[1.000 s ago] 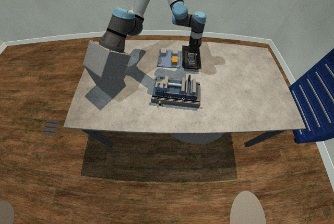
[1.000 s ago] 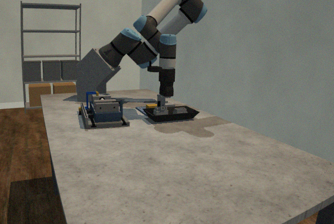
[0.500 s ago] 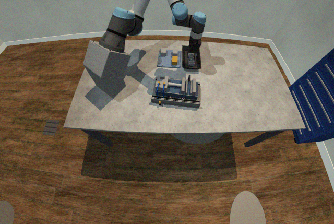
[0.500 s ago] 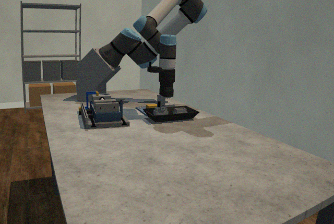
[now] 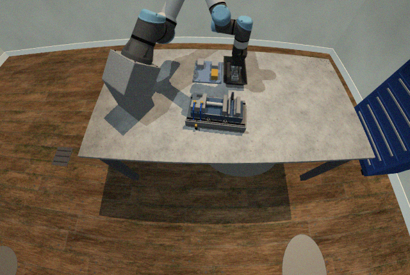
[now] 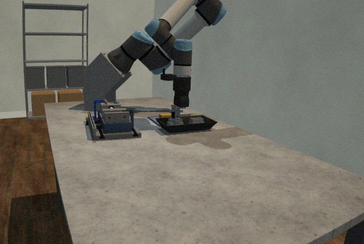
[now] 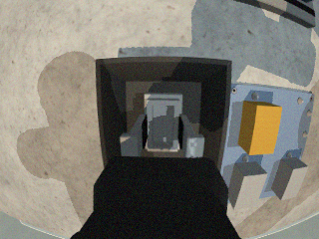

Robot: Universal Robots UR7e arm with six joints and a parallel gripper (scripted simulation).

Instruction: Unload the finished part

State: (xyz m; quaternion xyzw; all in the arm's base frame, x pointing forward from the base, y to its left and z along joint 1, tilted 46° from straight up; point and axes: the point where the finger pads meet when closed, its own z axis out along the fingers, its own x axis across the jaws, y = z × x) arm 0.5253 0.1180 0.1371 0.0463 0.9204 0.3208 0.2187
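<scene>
Now: the yellow block 12 cm behind my hand and 4 cm below it. Also, from my hand: blue fixture plate (17 cm behind, 4 cm to the left, 6 cm below); vise (8 cm behind, 26 cm to the right, 2 cm below).
</scene>
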